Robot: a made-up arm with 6 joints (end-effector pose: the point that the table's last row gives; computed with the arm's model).
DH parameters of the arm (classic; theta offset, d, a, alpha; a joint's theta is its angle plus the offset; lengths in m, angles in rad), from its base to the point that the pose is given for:
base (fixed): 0 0.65 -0.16 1.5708
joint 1: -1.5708 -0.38 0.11 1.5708
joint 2: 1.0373 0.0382 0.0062 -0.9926
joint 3: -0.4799 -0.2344 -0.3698 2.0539
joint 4: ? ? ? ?
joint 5: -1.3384 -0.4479 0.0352 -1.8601
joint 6: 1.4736 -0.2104 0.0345 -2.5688
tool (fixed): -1.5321 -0.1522 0 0
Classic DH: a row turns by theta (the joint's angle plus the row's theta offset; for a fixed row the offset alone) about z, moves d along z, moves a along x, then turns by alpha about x.
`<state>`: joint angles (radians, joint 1 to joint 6).
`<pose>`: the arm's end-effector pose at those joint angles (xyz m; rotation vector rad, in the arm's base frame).
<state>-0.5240 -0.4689 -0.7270 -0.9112 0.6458 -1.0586</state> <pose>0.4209 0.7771 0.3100 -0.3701 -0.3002 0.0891</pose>
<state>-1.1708 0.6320 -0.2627 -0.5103 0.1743 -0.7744</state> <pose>-0.5224 0.7501 0.0177 -0.5545 0.8048 1.1819</pose>
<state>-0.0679 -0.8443 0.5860 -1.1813 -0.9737 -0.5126</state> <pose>-0.2003 0.9804 1.0299 0.4271 -0.5656 1.1594</pose>
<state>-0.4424 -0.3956 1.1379 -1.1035 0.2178 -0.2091</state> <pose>-0.4662 1.1871 0.4307 0.3021 -1.2186 1.2534</pose>
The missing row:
joint 4: -0.6521 -0.0521 0.2426 -2.4213
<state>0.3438 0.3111 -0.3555 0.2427 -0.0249 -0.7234</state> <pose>0.3203 0.7705 0.3023 -0.6161 0.2913 0.1419</pose>
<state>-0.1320 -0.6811 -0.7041 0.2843 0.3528 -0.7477</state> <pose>0.2092 0.8715 0.5575 0.4061 0.5069 0.3689</pose>
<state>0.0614 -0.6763 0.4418 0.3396 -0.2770 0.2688</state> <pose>-0.0083 1.0890 0.6066 0.2467 0.2776 -0.2119</pose>
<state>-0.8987 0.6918 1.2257 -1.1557 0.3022 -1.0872</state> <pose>-0.9619 0.5591 0.2307 0.0737 -1.0130 2.6391</pose>
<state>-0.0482 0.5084 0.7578 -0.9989 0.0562 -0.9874</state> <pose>-0.1987 0.8621 -0.0830 -1.2151 -0.8000 1.9365</pose>
